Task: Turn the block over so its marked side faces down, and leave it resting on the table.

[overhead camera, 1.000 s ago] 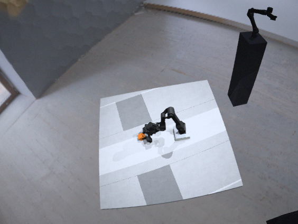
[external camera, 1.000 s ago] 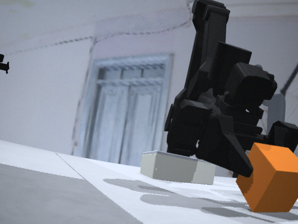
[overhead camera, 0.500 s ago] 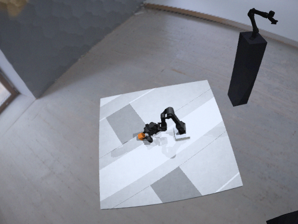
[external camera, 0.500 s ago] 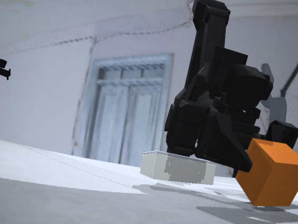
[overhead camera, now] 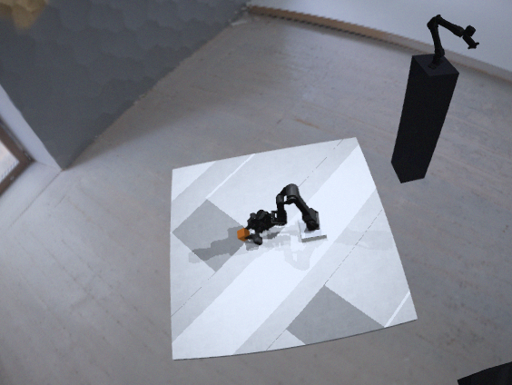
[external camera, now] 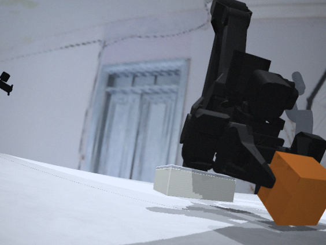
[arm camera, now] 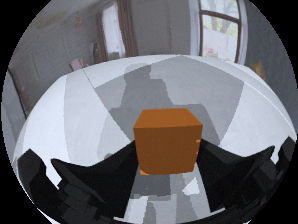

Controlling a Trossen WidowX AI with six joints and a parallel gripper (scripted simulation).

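Now: the orange block 10 mm below my gripper tip.
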